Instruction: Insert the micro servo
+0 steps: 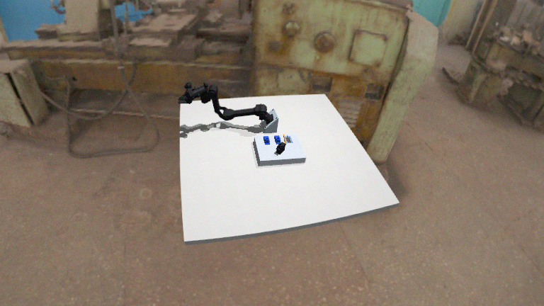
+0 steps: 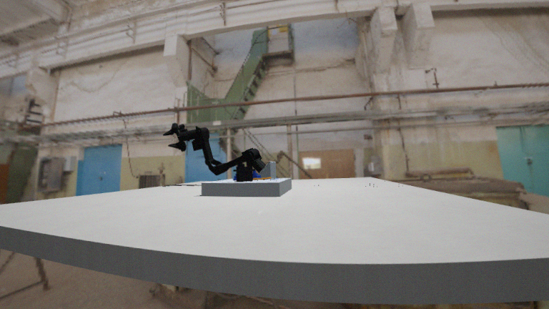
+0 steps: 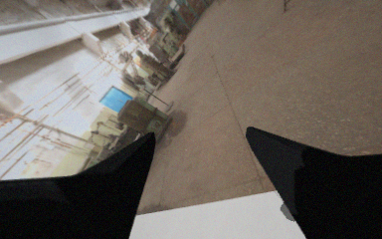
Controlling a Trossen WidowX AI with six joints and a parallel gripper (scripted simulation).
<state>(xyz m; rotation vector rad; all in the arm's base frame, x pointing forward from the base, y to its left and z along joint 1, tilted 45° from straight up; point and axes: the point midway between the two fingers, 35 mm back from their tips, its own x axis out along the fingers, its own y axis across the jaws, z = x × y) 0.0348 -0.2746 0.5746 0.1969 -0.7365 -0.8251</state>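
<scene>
My gripper tip is 670 mm to the right of the light grey deck, 260 mm above it and 230 mm short of it.
</scene>
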